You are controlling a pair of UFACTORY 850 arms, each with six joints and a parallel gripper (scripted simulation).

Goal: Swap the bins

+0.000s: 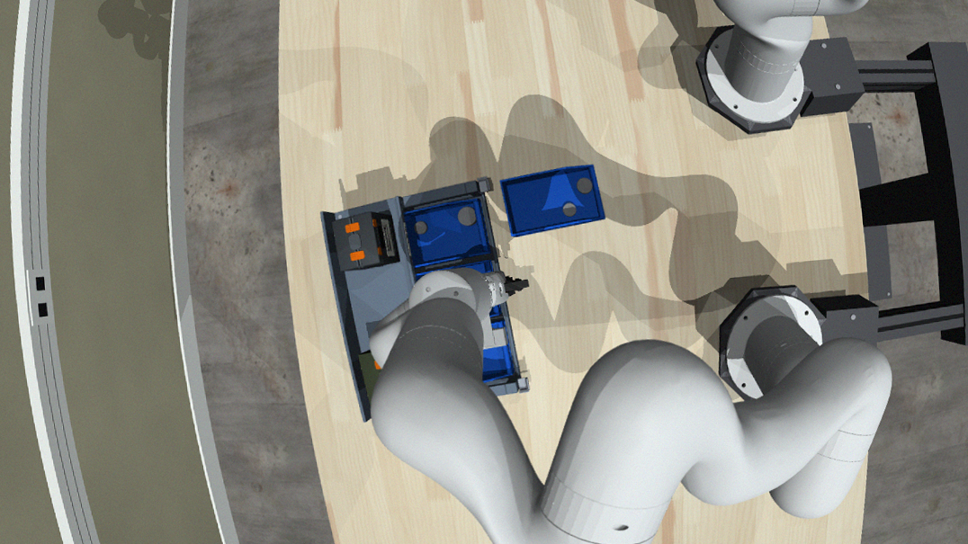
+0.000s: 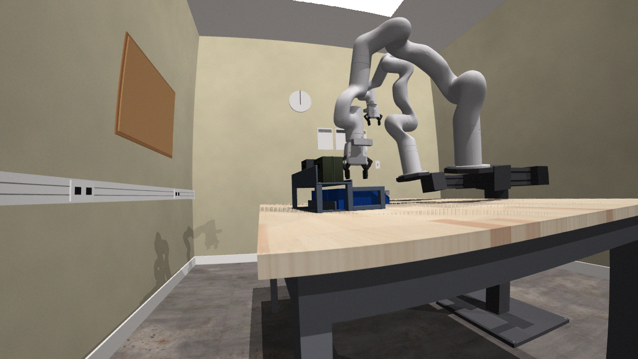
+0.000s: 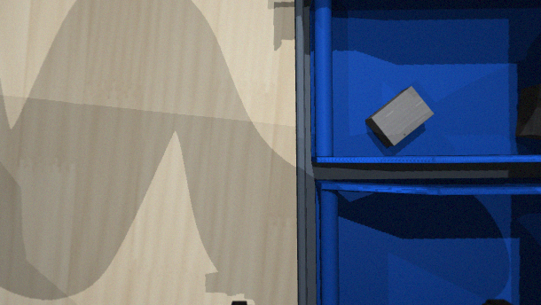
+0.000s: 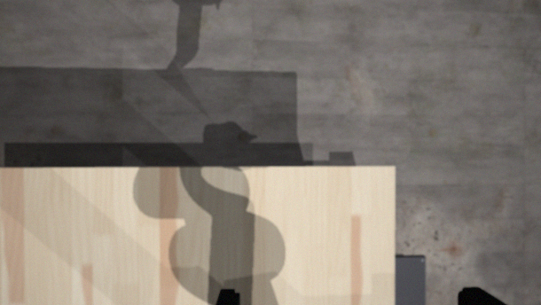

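My left hand is 3 cm short of the square grey part, 9 cm to the right of it and 12 cm above it. Also, from my left hand: grey shelf (11 cm ahead, 2 cm to the left, 7 cm below).
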